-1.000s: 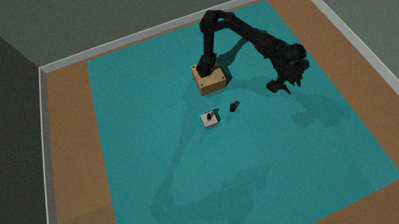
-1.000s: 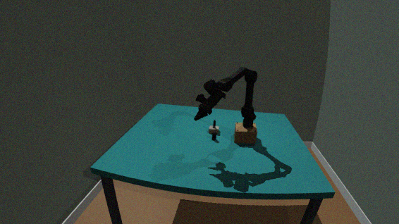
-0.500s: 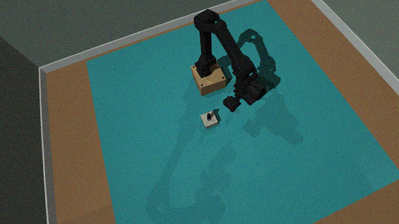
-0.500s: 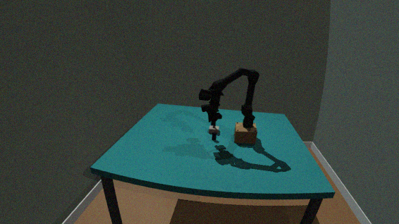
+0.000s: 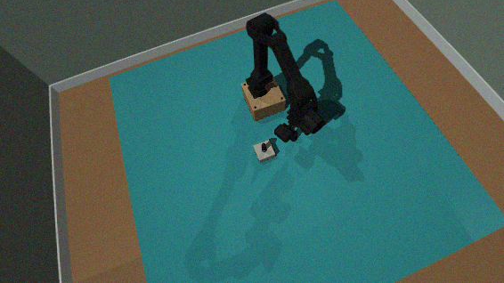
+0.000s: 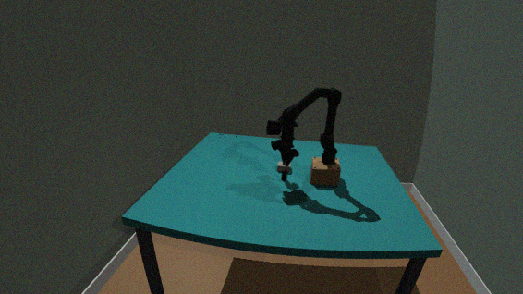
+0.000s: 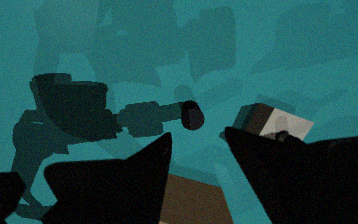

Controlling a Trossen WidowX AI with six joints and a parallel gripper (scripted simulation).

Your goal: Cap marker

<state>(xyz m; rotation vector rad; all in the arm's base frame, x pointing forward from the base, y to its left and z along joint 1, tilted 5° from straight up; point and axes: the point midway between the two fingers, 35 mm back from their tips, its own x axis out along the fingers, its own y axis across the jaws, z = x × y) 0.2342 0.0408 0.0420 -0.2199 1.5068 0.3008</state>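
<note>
Right now the round cap is 6 cm below my gripper tip.
</note>
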